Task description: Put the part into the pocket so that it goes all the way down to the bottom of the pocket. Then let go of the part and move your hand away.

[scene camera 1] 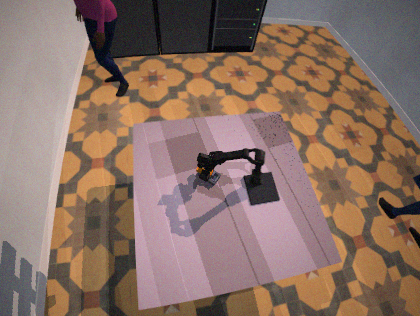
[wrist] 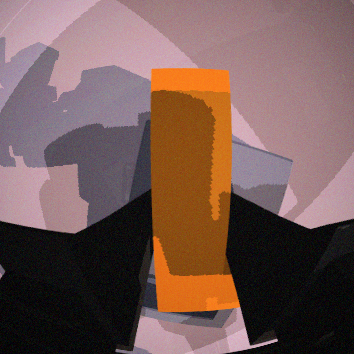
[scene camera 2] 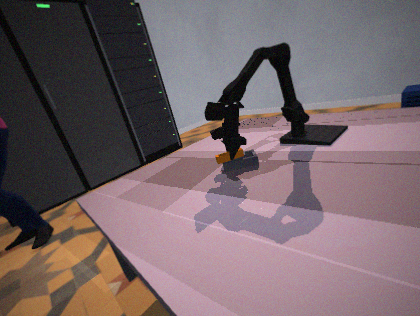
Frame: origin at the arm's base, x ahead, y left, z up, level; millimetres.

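Seen in the pictures: gripper, fingertip midpoint: (scene camera 1: pixel 204 172) (wrist: pixel 186 195) (scene camera 2: pixel 230 158); arm's base at its link origin: (scene camera 1: pixel 255 181) (scene camera 2: pixel 298 133).
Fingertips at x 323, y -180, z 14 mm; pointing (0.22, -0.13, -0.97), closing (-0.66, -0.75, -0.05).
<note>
Offsets run from my fingertips to a thing's top centre. Level surfaces: height alone.
The orange part {dx -10, dy -12, dz +30 mm} (scene camera 1: pixel 199 171) (scene camera 2: pixel 222 158) (wrist: pixel 187 165) is a long bar, held between the fingers of my gripper (scene camera 2: pixel 232 156) (wrist: pixel 186 195), which is shut on it. The grey block with the pocket {dx -31, dy +21, dz -1 mm} (scene camera 1: pixel 215 178) (scene camera 2: pixel 245 163) (wrist: pixel 262 167) is on the table under the part. In the wrist view the block is turned at a slight angle to the part, and the part's top end reaches past it. In scene view 2 the part is at the block's left and stands above its top. The part hides most of the pocket; its depth in the pocket cannot be told.
The arm's black base plate (scene camera 1: pixel 265 194) (scene camera 2: pixel 325 135) stands on the pink table {dz -37 mm} (scene camera 1: pixel 175 280) (scene camera 2: pixel 350 255), to the right of the block in both scene views. Shadows of the arm fall across the table. A person (scene camera 1: pixel 102 45) stands on the floor beyond the table, near dark cabinets (scene camera 1: pixel 185 25) (scene camera 2: pixel 55 95).
</note>
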